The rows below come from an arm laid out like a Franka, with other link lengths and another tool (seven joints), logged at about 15 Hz.
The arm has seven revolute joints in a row. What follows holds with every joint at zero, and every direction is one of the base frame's. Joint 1 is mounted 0.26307 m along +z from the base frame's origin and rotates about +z. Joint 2 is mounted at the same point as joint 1 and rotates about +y. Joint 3 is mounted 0.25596 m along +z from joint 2 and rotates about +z. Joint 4 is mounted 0.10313 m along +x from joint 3 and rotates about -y. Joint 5 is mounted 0.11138 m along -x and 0.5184 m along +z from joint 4 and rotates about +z. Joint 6 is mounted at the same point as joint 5 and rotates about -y. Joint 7 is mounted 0.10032 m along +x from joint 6 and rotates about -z. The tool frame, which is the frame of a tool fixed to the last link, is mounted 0.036 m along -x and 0.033 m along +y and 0.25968 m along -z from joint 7; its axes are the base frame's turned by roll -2.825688, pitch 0 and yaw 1.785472 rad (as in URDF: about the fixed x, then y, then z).
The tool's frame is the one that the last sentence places.
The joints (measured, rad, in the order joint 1, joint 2, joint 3, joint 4, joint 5, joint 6, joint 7), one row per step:
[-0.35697 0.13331 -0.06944 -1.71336 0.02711 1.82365 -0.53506]
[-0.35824 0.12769 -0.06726 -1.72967 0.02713 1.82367 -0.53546]
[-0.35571 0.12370 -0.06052 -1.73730 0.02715 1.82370 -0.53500]
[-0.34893 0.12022 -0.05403 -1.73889 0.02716 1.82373 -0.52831]
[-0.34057 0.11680 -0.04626 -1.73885 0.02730 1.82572 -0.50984]
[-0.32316 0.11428 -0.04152 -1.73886 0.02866 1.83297 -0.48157]
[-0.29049 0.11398 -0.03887 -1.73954 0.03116 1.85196 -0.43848]
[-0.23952 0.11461 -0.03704 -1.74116 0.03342 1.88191 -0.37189]
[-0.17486 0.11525 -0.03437 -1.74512 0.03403 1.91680 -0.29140]
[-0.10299 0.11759 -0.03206 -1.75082 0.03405 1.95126 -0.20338]
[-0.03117 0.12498 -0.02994 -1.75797 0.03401 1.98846 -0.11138]
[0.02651 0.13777 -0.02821 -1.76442 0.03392 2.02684 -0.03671]
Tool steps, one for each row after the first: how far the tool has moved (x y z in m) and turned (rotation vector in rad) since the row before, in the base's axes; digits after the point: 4 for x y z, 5 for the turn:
[-0.0039 0.0024 -0.0054 0.00505 0.00946 0.00114]
[0.0007 0.0069 -0.0016 0.00250 0.00291 0.00869]
[0.0035 0.0091 0.0015 0.00000 -0.00190 0.00652]
[0.0053 0.0111 0.0025 -0.00137 -0.00487 -0.00246]
[0.0082 0.0154 0.0022 -0.00222 -0.00892 -0.00667]
[0.0138 0.0244 0.0009 -0.00399 -0.01721 -0.00893]
[0.0191 0.0374 0.0005 -0.00494 -0.02559 -0.01522]
[0.0199 0.0491 -0.0003 -0.00297 -0.02811 -0.01426]
[0.0166 0.0562 -0.0023 0.00183 -0.02459 -0.01463]
[0.0125 0.0576 -0.0064 0.00628 -0.02079 -0.01872]
[0.0083 0.0472 -0.0098 0.00741 -0.01733 -0.01584]

